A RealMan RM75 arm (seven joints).
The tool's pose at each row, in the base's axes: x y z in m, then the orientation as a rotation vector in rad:
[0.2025 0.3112 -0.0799 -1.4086 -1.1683 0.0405]
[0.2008 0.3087 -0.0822 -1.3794 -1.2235 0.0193]
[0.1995 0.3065 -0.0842 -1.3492 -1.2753 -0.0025]
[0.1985 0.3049 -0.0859 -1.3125 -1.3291 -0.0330]
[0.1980 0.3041 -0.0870 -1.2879 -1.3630 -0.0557]
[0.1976 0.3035 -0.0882 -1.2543 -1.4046 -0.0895]
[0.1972 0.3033 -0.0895 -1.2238 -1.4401 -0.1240]
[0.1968 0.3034 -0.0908 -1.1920 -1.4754 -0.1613]
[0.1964 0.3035 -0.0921 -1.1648 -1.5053 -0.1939]
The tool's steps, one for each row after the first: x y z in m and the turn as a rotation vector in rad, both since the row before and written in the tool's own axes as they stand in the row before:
[-0.0038 0.0001 -0.0001 0.0004 -0.0224 -0.0529]
[-0.0032 0.0000 -0.0002 0.0009 -0.0200 -0.0517]
[-0.0025 0.0000 0.0000 0.0004 -0.0163 -0.0601]
[-0.0014 0.0001 0.0001 -0.0009 -0.0087 -0.0402]
[-0.0014 0.0002 0.0002 -0.0022 -0.0077 -0.0540]
[-0.0012 0.0004 0.0005 -0.0042 -0.0042 -0.0497]
[-0.0010 0.0005 0.0007 -0.0053 -0.0031 -0.0516]
[-0.0011 0.0004 0.0007 -0.0054 -0.0028 -0.0443]

